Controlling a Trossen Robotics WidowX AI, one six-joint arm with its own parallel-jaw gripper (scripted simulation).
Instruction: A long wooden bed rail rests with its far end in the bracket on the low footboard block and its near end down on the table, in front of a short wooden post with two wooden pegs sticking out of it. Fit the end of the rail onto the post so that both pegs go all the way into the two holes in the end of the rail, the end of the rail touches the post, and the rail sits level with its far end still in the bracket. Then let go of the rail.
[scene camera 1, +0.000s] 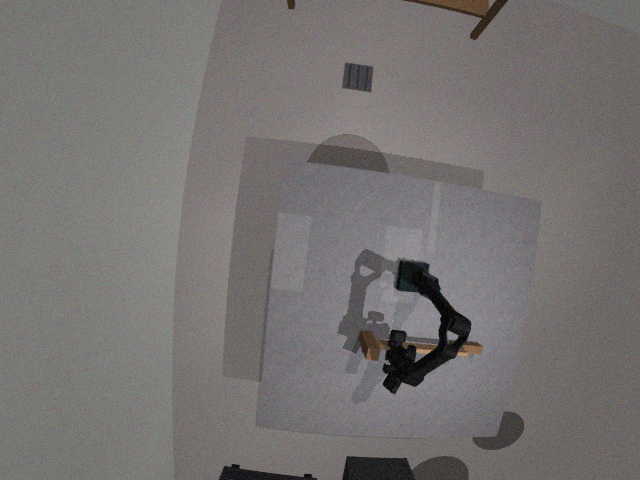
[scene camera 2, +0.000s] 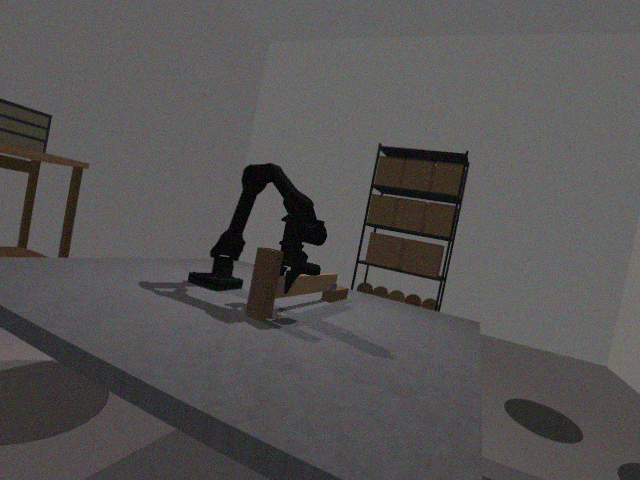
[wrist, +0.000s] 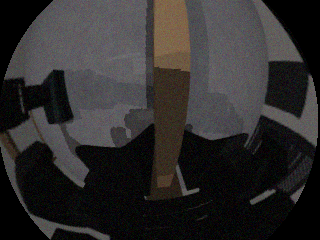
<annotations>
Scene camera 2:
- gripper: 282, 292
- long wooden rail: 304, 284
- short upright wooden post: 268, 261
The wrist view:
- gripper: 161, 126
</annotations>
